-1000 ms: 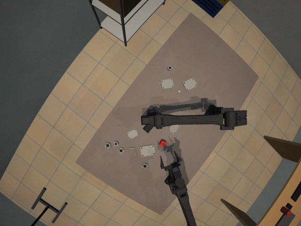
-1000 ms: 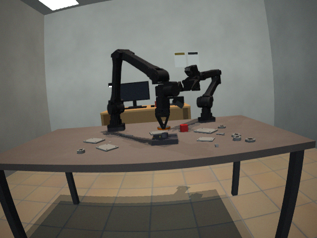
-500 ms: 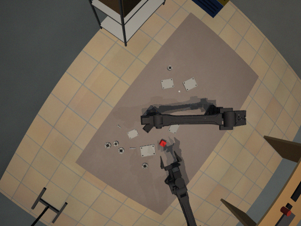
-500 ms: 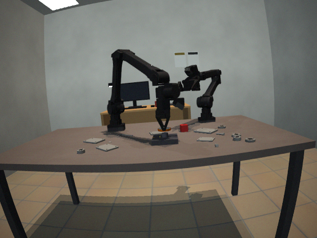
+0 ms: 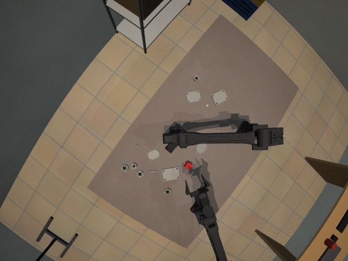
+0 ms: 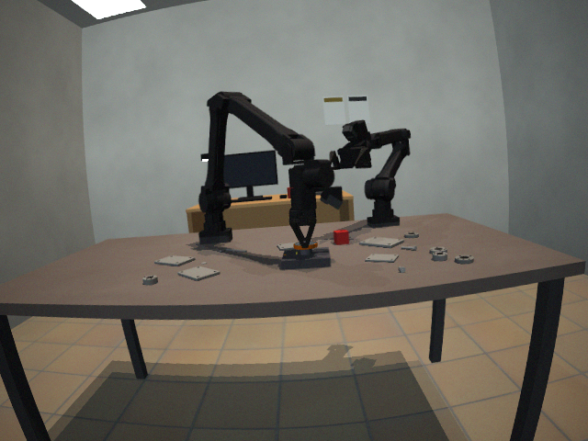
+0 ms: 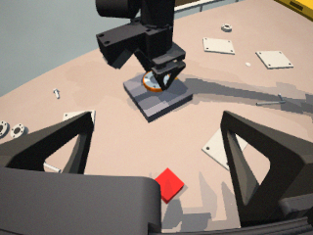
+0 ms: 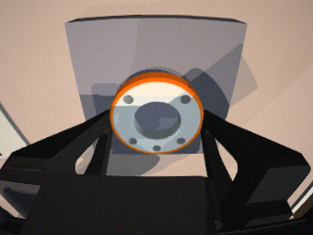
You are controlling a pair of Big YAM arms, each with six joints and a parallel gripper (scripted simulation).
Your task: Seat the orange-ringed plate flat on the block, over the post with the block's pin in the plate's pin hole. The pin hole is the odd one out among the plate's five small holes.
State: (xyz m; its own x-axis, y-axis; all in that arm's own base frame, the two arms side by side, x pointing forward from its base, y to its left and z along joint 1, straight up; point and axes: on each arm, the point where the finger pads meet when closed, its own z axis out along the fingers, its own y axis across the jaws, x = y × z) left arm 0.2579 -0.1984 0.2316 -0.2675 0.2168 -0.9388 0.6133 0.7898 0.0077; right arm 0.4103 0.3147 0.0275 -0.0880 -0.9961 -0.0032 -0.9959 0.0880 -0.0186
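Right now the dark grey block is 30 mm to the right of my right hand and 30 mm below it. Round my right hand: grey square plate: 200 mm behind, 50 mm below, 20 mm to the right; red cube: 180 mm behind, 140 mm to the left, 30 mm below.
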